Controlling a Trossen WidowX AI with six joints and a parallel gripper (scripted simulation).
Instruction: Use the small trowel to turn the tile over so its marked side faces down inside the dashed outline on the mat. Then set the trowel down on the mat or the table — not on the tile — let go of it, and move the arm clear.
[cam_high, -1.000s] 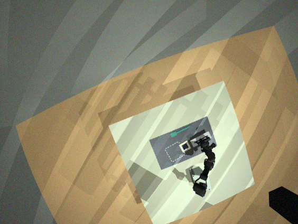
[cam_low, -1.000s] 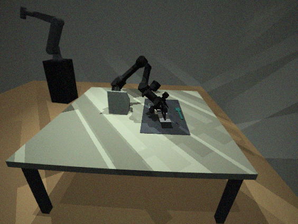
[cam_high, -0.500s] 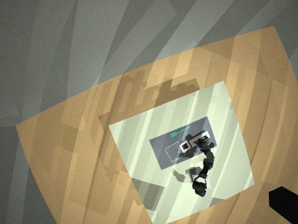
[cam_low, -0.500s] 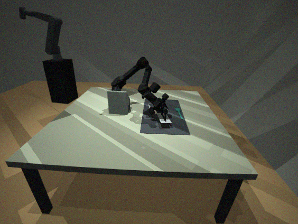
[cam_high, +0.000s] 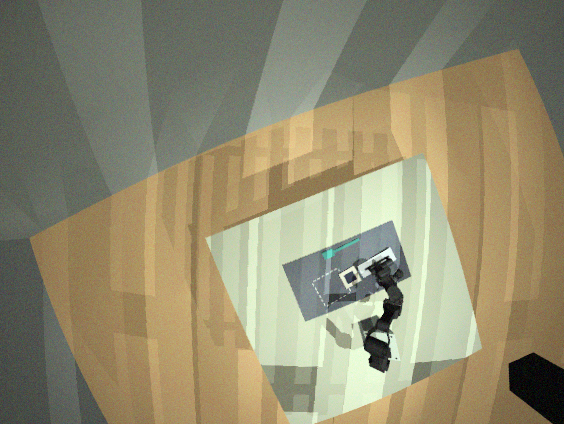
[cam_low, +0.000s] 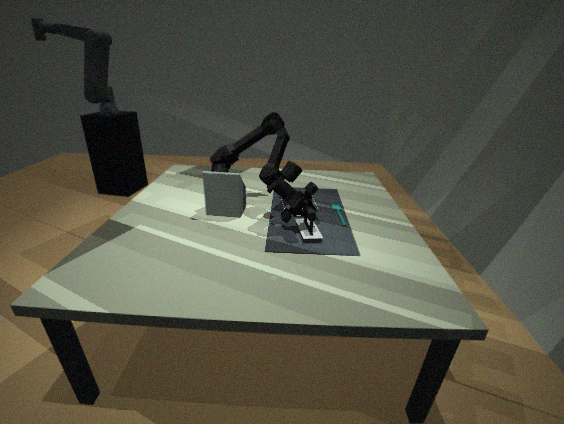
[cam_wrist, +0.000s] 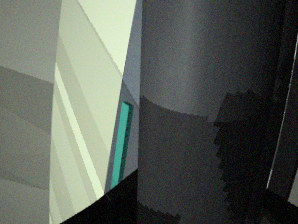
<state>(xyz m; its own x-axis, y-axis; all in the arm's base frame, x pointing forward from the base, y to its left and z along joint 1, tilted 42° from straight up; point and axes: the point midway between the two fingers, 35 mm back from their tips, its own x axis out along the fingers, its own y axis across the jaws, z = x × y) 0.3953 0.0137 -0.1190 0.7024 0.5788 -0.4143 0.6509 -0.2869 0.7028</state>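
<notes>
Now: the tile 130 mm to the left of my gripper tip, 60 mm behind it and 50 mm below it. Also, from my gripper tip: dark grey mat: 120 mm to the left, 80 mm below, 30 mm behind; teal trowel: 160 mm to the left, 100 mm ahead, 50 mm below.
</notes>
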